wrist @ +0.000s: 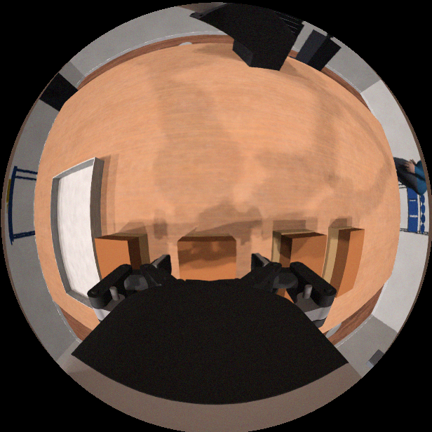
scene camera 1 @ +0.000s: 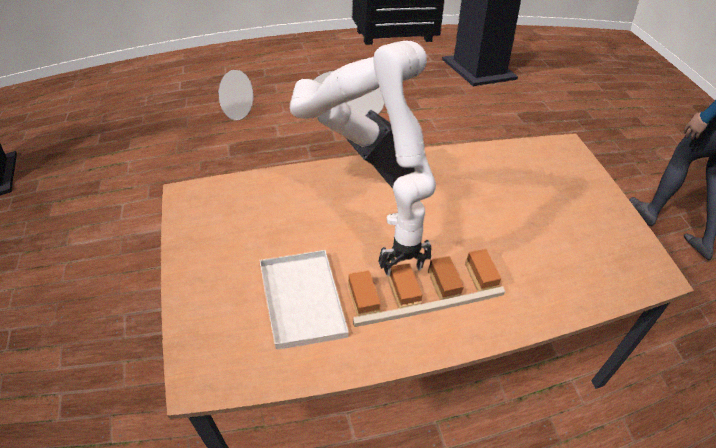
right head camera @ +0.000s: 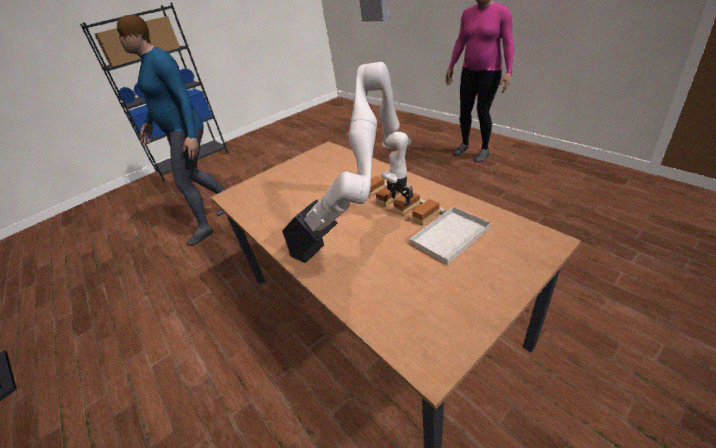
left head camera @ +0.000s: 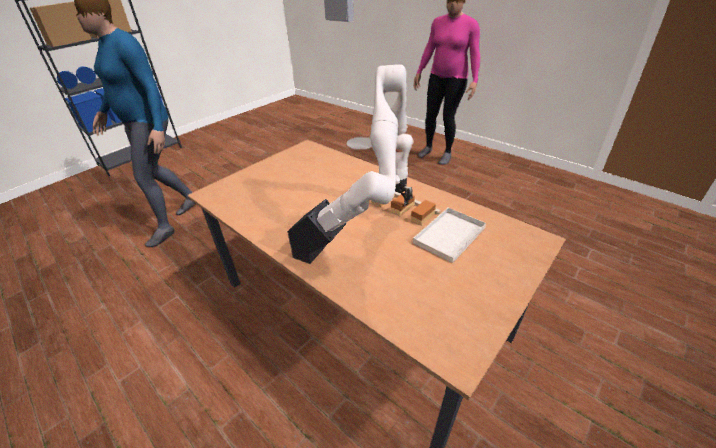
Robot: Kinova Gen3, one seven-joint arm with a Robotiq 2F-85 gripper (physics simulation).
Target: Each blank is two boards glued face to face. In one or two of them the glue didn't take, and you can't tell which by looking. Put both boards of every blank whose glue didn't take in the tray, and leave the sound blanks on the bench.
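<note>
Several two-layer blanks, red-brown above and pale below, stand in a row. In the scene view these are the blank nearest the tray, the second blank, the third blank and the far-right blank. My gripper is open, its fingers apart on either side of the second blank's near-robot end, at or just above its top; the exact height is unclear. The shallow white tray holds no boards.
A pale strip runs along the ends of the blanks on the side away from the arm's base. The neighbouring blanks stand close on both sides of the fingers. A person in blue and a person in pink stand beyond the table.
</note>
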